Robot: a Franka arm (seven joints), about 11 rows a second.
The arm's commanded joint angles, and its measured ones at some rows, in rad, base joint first. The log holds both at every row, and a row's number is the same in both.
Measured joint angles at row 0:
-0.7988 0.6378 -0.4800 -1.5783 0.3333 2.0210 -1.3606
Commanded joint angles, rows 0 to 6:
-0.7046 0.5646 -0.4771 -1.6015 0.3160 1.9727 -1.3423
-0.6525 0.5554 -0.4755 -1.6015 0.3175 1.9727 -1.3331
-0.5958 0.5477 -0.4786 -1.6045 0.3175 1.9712 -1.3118
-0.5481 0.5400 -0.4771 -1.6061 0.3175 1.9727 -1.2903
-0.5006 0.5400 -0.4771 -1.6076 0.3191 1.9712 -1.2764
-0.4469 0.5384 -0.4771 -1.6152 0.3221 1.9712 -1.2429
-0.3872 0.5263 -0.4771 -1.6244 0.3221 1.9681 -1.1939
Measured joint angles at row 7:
-0.4561 0.5660 -0.4671 -1.5848 0.3328 1.9736 -1.2467
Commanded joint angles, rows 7 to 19:
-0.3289 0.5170 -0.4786 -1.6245 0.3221 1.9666 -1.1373
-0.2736 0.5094 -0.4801 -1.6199 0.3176 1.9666 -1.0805
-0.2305 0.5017 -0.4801 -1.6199 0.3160 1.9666 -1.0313
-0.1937 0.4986 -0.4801 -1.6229 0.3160 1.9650 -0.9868
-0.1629 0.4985 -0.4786 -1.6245 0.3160 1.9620 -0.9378
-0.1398 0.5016 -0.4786 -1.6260 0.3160 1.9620 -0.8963
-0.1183 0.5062 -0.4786 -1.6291 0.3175 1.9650 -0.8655
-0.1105 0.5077 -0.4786 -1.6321 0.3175 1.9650 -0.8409
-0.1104 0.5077 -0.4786 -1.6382 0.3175 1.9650 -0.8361
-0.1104 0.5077 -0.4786 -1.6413 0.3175 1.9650 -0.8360
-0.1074 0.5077 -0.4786 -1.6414 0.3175 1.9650 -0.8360
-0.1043 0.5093 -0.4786 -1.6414 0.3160 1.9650 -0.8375
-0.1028 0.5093 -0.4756 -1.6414 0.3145 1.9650 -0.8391
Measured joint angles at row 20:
-0.1163 0.5288 -0.4715 -1.6252 0.3319 1.9700 -0.8570
